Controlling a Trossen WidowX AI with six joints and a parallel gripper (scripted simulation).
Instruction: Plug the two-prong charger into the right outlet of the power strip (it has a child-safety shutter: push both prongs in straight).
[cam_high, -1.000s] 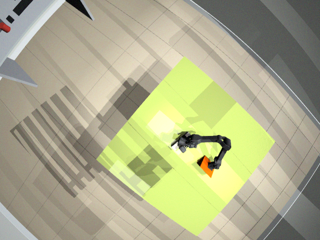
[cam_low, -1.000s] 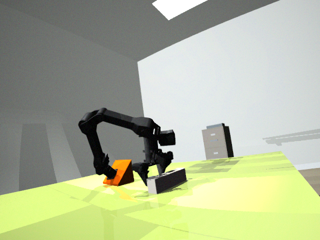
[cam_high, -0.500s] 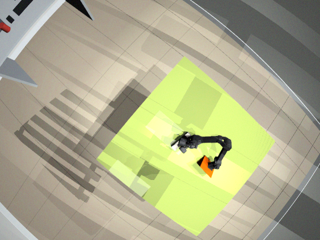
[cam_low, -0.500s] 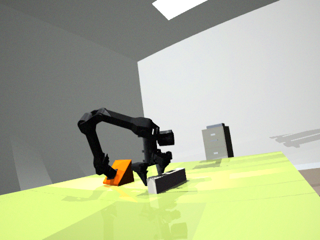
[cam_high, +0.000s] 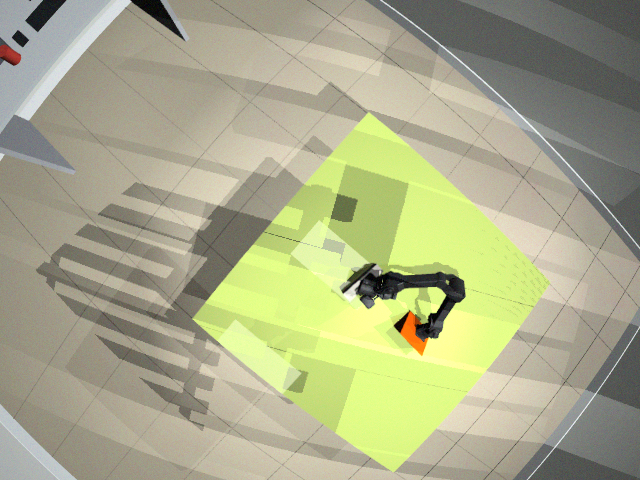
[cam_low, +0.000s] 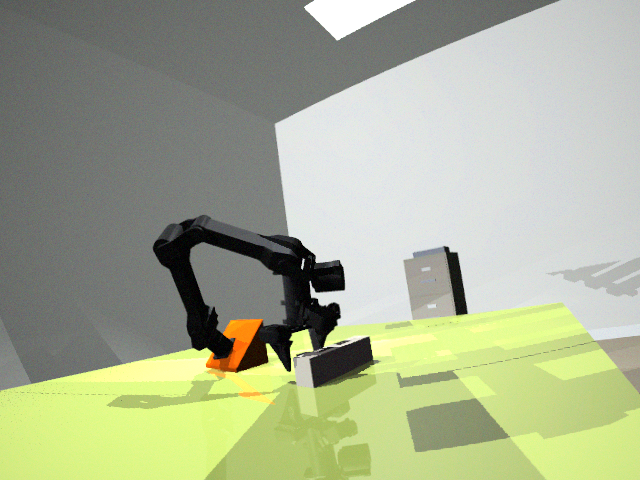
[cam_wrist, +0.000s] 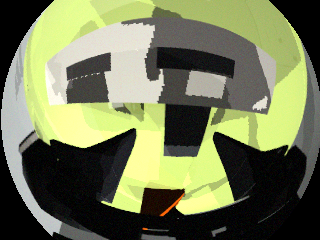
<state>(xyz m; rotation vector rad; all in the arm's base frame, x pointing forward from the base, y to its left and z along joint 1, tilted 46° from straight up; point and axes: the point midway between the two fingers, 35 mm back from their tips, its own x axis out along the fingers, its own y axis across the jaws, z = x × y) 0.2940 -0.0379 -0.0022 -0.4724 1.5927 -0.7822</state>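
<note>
Now: the dark two-prong charger 40 mm ahead of my gripper tip, 10 mm to the right of it and 10 mm above it.
</note>
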